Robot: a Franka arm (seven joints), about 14 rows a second.
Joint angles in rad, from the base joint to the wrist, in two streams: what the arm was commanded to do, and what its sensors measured. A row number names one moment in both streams.
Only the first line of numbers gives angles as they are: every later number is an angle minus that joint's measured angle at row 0.
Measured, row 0:
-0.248, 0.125, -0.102, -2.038, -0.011, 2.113, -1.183
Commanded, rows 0 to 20:
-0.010, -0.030, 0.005, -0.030, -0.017, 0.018, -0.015
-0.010, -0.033, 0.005, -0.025, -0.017, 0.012, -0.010
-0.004, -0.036, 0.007, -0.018, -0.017, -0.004, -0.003
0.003, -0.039, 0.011, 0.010, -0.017, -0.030, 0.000
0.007, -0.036, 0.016, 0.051, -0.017, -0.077, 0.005
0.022, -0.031, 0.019, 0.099, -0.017, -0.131, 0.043
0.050, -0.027, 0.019, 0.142, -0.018, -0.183, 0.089
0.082, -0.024, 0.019, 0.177, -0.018, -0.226, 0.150
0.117, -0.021, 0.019, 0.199, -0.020, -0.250, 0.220
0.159, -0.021, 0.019, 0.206, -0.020, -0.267, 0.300
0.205, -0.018, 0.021, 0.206, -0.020, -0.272, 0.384
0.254, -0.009, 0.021, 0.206, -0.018, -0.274, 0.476
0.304, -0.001, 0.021, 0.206, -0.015, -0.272, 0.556
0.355, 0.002, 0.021, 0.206, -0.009, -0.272, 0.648
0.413, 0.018, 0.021, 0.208, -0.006, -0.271, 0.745
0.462, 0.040, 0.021, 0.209, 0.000, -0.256, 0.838
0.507, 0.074, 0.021, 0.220, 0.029, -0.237, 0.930
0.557, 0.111, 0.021, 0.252, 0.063, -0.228, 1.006
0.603, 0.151, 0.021, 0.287, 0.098, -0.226, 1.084
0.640, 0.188, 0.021, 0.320, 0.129, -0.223, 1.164
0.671, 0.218, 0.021, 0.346, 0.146, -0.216, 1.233
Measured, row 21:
0.627, 0.130, 0.033, 0.242, 0.103, -0.205, 1.124
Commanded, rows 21 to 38:
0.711, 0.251, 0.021, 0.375, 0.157, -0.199, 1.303
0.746, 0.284, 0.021, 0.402, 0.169, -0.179, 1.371
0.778, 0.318, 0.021, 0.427, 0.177, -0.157, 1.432
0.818, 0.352, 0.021, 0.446, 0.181, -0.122, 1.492
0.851, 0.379, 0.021, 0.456, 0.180, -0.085, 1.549
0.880, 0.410, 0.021, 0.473, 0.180, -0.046, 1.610
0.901, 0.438, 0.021, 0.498, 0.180, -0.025, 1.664
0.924, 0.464, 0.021, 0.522, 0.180, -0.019, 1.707
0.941, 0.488, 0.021, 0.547, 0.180, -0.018, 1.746
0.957, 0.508, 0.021, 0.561, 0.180, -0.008, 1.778
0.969, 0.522, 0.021, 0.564, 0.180, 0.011, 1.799
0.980, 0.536, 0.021, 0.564, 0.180, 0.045, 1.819
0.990, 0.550, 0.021, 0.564, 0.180, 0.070, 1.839
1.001, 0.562, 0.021, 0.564, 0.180, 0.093, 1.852
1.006, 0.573, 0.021, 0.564, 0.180, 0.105, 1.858
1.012, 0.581, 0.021, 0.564, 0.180, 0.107, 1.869
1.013, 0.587, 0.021, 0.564, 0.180, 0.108, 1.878
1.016, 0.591, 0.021, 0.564, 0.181, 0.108, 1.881
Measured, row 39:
1.007, 0.561, 0.031, 0.521, 0.158, 0.107, 1.865
